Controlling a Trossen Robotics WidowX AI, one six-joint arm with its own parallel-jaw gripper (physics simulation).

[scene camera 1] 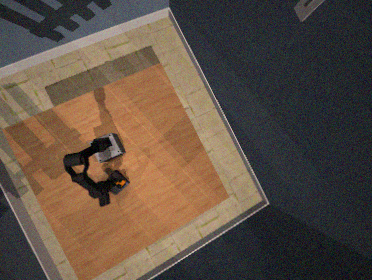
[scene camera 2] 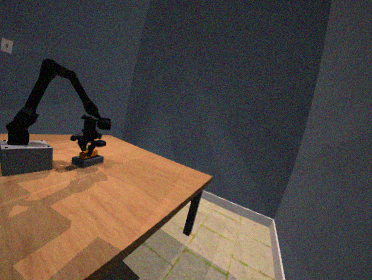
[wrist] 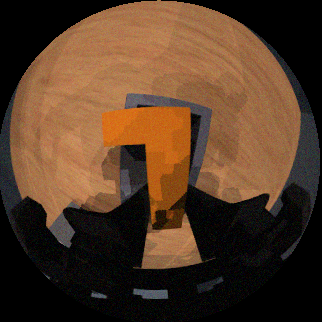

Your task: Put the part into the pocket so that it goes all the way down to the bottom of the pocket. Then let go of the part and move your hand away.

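Where they show: gripper, fingertip midpoint: (scene camera 1: 114, 180) (scene camera 2: 87, 155) (wrist: 165, 186); arm's base at its link origin: (scene camera 1: 106, 143) (scene camera 2: 17, 143).
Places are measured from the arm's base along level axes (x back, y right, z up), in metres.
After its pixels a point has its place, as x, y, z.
Observation:
The orange L-shaped part (scene camera 1: 121, 183) {-0.312, 0.031, -0.034} (scene camera 2: 89, 154) (wrist: 167, 132) {-0.320, 0.050, -0.035} is held level at the top of the dark grey block with the pocket (scene camera 2: 88, 161) {-0.267, 0.120, -0.075} (wrist: 203, 142) {-0.332, 0.093, -0.069}. In the wrist view its short arm reaches out past the block's left rim, and dark pocket shows to the right of the part and inside its corner. In scene camera 2 the part stands above the block's rim; whether its underside touches the block is hidden. My gripper (scene camera 2: 88, 149) {-0.274, 0.076, -0.057} (wrist: 165, 186) {-0.274, 0.076, -0.057} points down, shut on the part's long arm. The pocket's floor is mostly hidden by the part.
The arm's grey base box (scene camera 1: 116, 148) {-0.065, -0.049, -0.003} (scene camera 2: 27, 159) {-0.026, 0.100, -0.044} stands on the wooden table (scene camera 1: 165, 150) {-0.226, -0.358, -0.104} (scene camera 2: 135, 175) {-0.430, 0.323, -0.105}, a short way from the block. The table's edge and a black leg (scene camera 2: 192, 215) show in scene camera 2. Shadows fall across the table.

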